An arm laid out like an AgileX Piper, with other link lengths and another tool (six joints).
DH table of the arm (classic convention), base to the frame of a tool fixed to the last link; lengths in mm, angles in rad. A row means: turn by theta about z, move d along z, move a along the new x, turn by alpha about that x. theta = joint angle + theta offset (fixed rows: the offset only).
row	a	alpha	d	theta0
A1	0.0	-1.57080	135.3	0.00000
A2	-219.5	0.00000	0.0	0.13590
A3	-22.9	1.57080	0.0	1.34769
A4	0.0	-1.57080	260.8	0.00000
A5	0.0	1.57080	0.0	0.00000
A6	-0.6	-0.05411	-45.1	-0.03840
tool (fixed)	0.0	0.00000	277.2	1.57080
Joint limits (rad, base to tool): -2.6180..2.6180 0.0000..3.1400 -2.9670..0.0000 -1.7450..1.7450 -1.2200..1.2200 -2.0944..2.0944
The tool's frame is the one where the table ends.
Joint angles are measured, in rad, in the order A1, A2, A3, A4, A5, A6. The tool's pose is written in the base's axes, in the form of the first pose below.
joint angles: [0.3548, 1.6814, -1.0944, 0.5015, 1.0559, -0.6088]
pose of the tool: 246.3 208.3 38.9 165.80 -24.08 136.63
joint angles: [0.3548, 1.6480, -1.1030, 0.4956, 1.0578, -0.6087]
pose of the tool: 251.3 209.2 50.8 163.69 -22.79 137.67
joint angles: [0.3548, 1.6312, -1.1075, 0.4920, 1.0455, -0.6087]
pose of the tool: 256.7 209.8 56.8 162.09 -21.65 138.06
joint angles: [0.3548, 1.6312, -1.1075, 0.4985, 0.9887, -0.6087]
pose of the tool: 269.6 212.5 57.8 159.53 -20.05 137.41
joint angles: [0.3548, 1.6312, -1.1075, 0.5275, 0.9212, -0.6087]
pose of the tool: 284.8 218.7 61.8 155.99 -19.18 136.18
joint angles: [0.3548, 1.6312, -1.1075, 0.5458, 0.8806, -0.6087]
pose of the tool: 293.9 222.0 64.7 153.88 -18.72 135.34
